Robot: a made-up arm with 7 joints.
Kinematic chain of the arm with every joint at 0, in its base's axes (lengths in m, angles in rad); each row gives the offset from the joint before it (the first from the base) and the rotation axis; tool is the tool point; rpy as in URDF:
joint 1: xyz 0 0 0.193 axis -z
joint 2: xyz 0 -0.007 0.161 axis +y
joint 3: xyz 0 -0.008 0.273 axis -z
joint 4: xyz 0 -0.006 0.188 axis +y
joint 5: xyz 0 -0.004 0.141 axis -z
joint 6: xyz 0 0 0.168 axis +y
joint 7: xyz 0 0 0.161 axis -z
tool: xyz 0 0 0 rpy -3.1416 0 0
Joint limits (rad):
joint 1: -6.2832..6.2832
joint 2: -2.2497..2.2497
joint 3: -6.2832..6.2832
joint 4: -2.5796..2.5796
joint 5: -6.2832..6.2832
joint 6: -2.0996..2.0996
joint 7: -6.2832..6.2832
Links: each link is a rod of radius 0.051 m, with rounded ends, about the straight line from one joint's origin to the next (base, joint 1, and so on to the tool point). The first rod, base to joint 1, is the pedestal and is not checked.
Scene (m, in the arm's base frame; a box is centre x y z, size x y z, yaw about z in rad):
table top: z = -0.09
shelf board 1: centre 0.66 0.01 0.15 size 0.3 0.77 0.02 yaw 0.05
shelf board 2: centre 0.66 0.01 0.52 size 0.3 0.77 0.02 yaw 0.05
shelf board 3: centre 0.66 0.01 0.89 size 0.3 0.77 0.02 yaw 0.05
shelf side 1: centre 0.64 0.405 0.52 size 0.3 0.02 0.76 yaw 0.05
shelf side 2: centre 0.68 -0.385 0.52 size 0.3 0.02 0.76 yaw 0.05
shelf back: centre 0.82 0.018 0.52 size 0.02 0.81 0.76 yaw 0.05
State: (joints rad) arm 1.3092 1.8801 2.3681 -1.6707 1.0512 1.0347 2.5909
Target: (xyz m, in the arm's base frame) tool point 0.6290 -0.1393 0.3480
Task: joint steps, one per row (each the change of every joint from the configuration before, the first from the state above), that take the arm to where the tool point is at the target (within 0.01 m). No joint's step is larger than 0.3 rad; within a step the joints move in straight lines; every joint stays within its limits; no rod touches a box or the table.
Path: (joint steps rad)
1: 0.2240 -0.1099 -0.2624 -0.2272 0.1256 -0.2287 -0.0385
2: 0.2241 -0.1099 -0.2623 -0.2273 0.1256 -0.2287 -0.0384
3: 0.2240 -0.1099 -0.2624 -0.2272 0.1256 -0.2287 -0.0385
4: 0.2241 -0.1099 -0.2623 -0.2272 0.1256 -0.2287 -0.0385
5: -0.2648 0.0099 0.1389 0.1918 -0.0919 0.1856 0.0308
6: -0.2649 0.0099 0.1390 0.1918 -0.0919 0.1856 0.0308
7: -0.2648 0.0099 0.1389 0.1917 -0.0919 0.1856 0.0307
8: -0.2648 0.0099 0.1390 0.1918 -0.0918 0.1856 0.0308
9: -0.2648 0.0100 0.1389 0.1918 -0.0919 0.1856 0.0308

